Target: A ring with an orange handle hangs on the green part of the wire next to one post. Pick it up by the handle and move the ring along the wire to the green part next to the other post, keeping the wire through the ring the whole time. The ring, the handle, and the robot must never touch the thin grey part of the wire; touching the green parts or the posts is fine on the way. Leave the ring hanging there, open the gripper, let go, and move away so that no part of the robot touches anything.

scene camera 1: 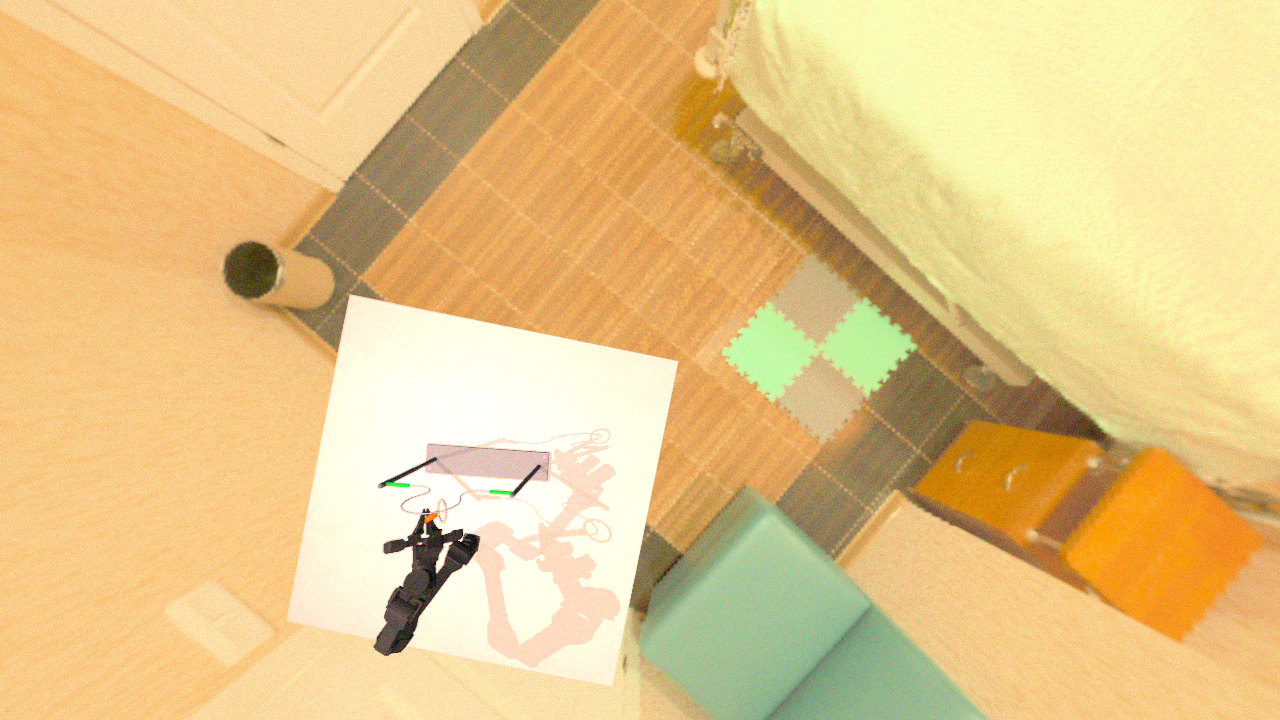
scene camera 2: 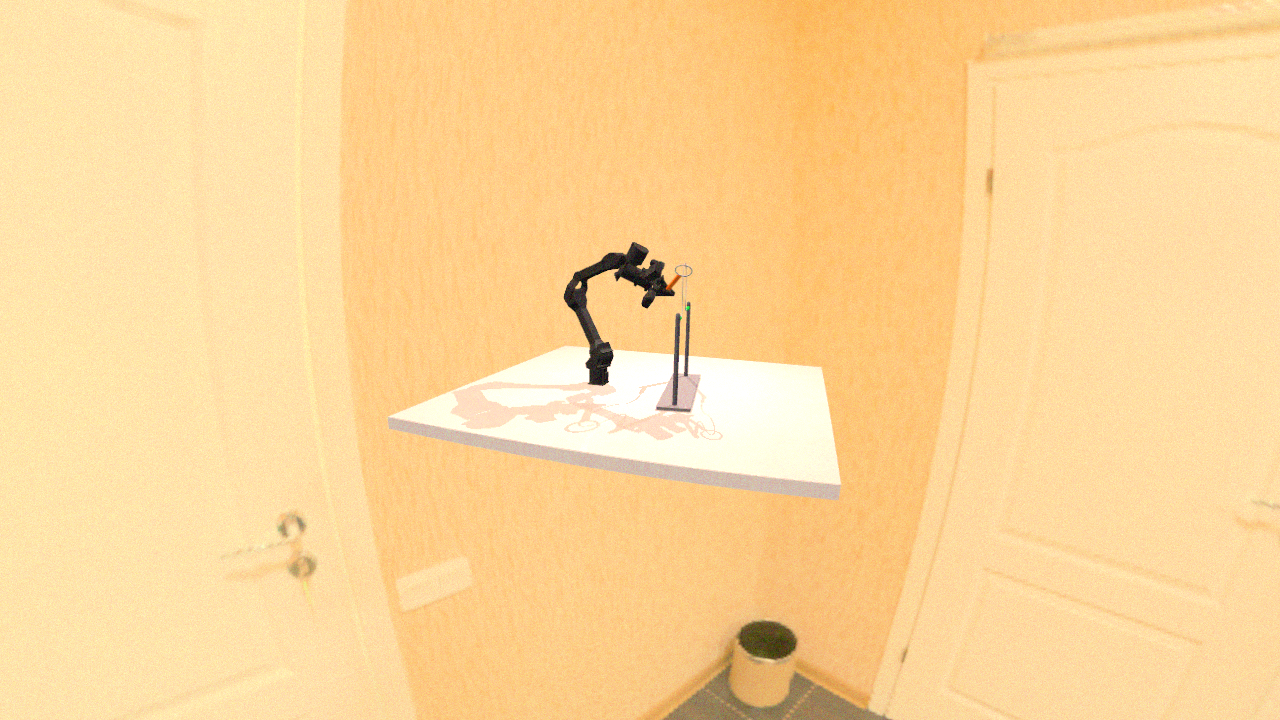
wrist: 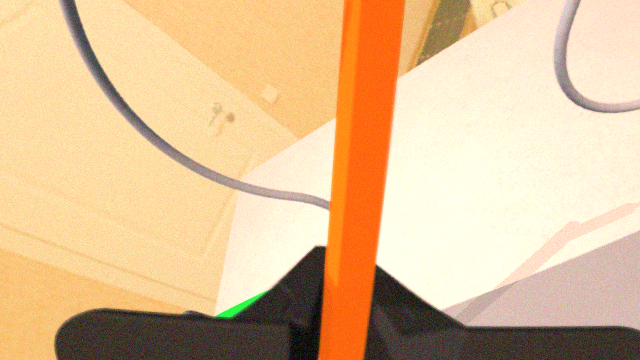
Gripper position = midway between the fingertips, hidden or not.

Observation:
My gripper (scene camera 1: 425,508) holds a thin ring (wrist: 370,56).
My gripper also shows in scene camera 2 (scene camera 2: 674,294) and in the wrist view (wrist: 333,258).

